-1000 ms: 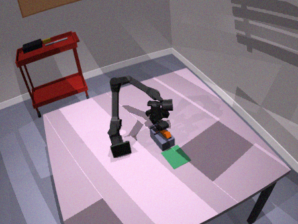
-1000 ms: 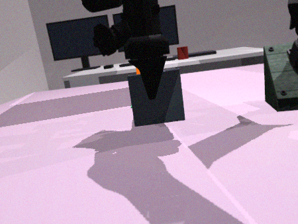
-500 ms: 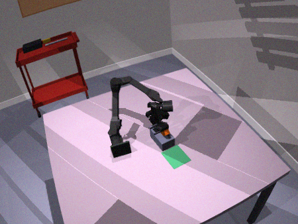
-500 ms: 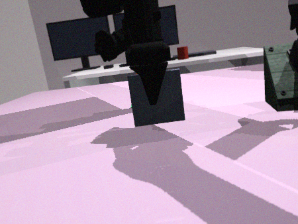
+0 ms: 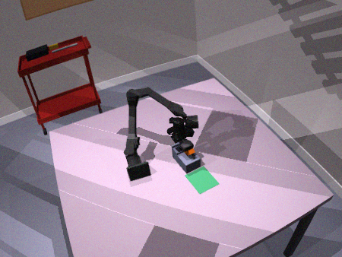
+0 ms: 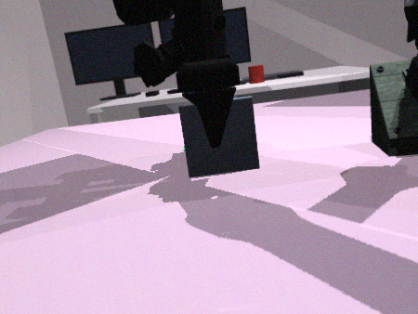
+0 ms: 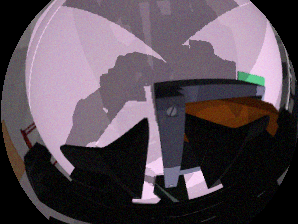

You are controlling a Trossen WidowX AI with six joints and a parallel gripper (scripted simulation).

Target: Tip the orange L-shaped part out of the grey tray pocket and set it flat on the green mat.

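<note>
My gripper tip is now 50 mm to the left of the orange L-shaped part and 10 mm below it. Round my gripper tip: green mat (10 mm ahead, 220 mm to the right, 50 mm below).
</note>
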